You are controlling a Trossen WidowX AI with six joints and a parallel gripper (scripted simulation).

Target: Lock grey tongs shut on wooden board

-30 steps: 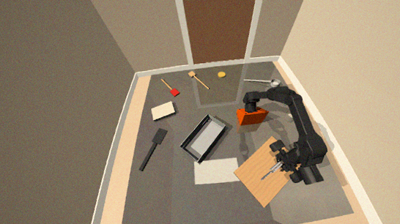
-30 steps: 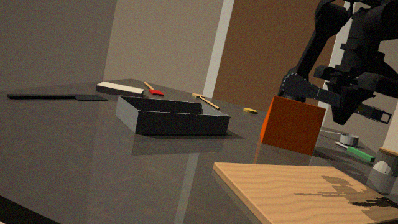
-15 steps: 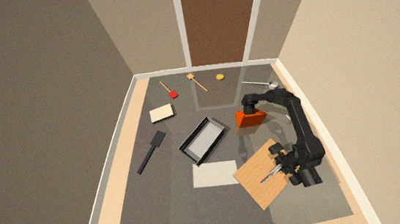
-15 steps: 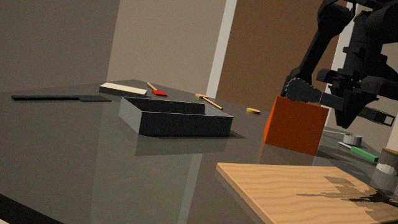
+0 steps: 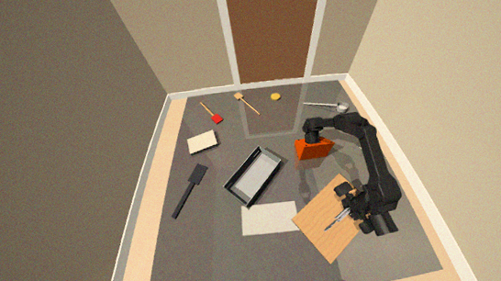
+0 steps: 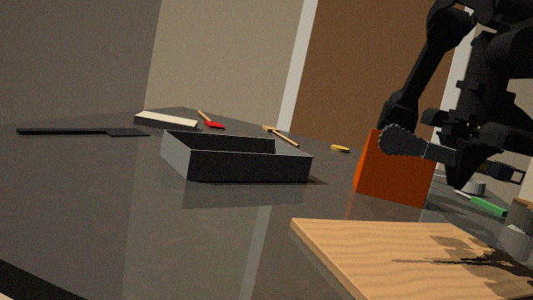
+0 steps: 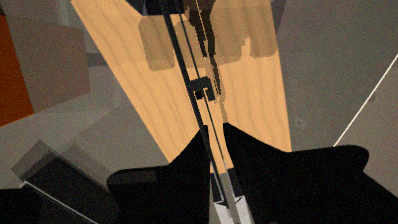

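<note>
The yellow mark lies 4 cm behind my gripper tip, 2 cm to the right of it and 4 cm above it. From my gripper tip the other things lie so: wooden board (12 cm below); cork-topped jar (33 cm behind, 35 cm to the right, 9 cm below); grey roasting tin (37 cm ahead, 26 cm to the right, 9 cm below).
</note>
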